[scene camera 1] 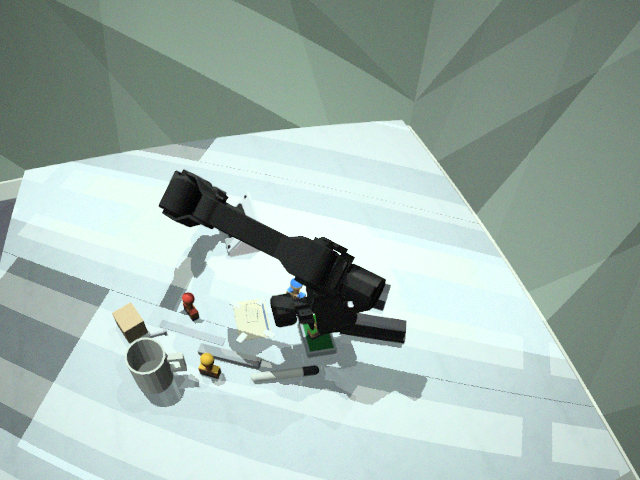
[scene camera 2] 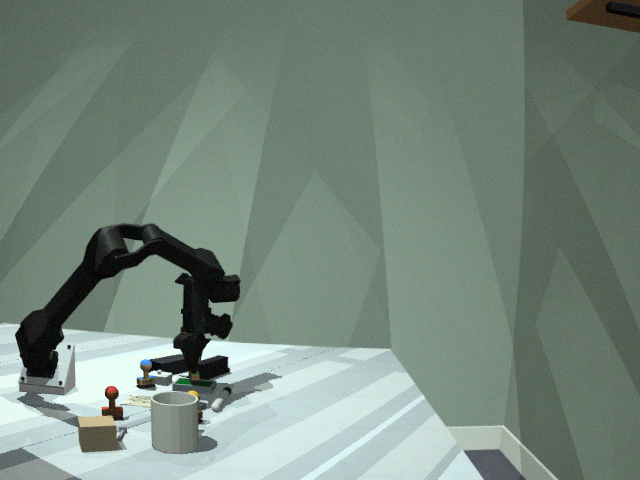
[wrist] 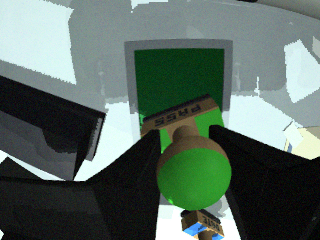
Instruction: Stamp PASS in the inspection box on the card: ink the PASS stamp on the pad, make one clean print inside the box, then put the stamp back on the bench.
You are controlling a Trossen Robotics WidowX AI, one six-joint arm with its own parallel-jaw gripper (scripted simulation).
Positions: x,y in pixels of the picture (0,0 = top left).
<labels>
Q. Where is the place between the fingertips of my gripper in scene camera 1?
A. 318,327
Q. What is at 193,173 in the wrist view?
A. A green-knobbed PASS stamp.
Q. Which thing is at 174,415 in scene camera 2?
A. A mug.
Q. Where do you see a mug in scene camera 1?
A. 146,359
</labels>
